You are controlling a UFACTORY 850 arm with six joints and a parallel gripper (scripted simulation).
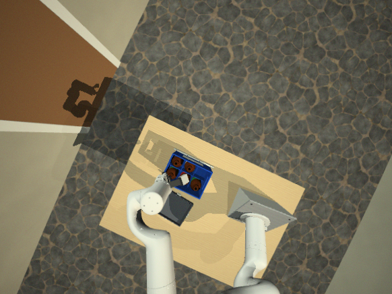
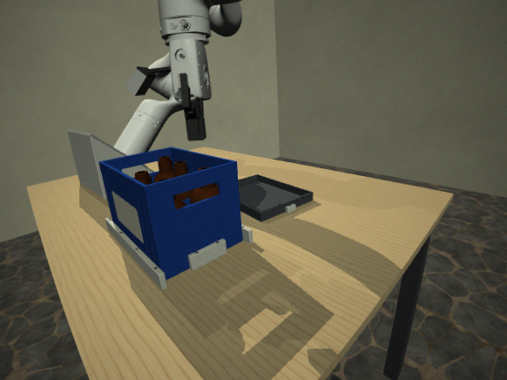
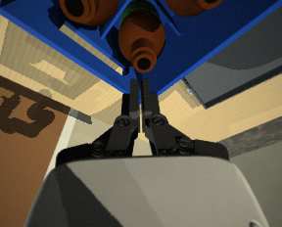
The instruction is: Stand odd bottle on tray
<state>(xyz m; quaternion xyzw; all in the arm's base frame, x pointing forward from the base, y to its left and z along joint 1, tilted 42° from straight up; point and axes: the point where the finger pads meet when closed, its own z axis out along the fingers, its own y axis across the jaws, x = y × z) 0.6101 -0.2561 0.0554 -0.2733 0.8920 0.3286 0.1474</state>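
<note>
Now: the blue crate 16 cm below my hand, 9 cm behind it and 2 cm to the right of it. From my hand the other things lie so: brown bottle (17 cm behind, 15 cm below, 4 cm to the left); then dark tray (26 cm to the left, 23 cm below, 6 cm behind).
</note>
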